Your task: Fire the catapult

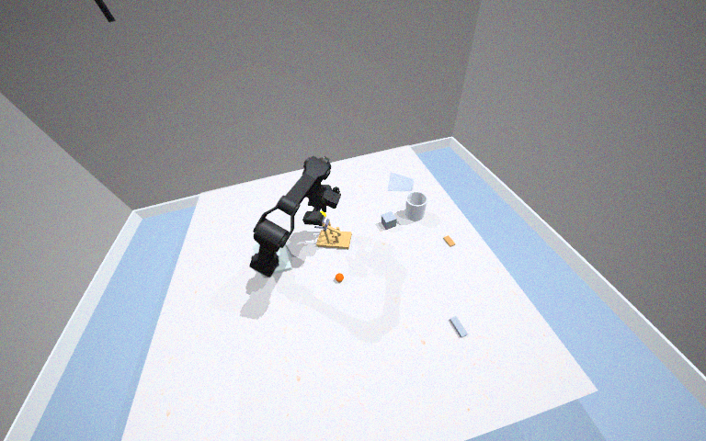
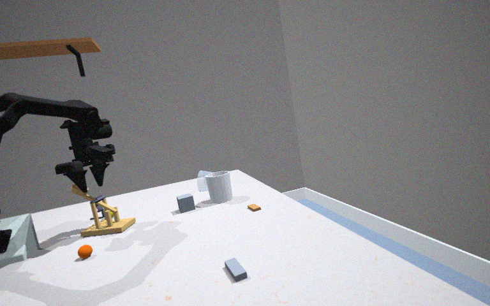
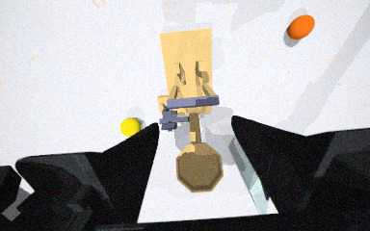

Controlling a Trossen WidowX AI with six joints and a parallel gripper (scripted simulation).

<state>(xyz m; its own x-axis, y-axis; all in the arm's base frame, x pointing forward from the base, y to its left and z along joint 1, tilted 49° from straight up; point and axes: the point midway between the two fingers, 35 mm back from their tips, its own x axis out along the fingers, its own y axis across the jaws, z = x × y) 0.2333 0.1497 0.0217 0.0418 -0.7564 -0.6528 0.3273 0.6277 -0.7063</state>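
My gripper tip is 20 mm to the right of the wooden catapult and 70 mm above it. From my gripper tip the other things lie so: yellow ball: 20 mm behind, 140 mm to the left, 120 mm below; grey cube: 270 mm ahead, 20 mm to the left, 120 mm below; orange ball: 20 mm ahead, 200 mm to the right, 120 mm below.
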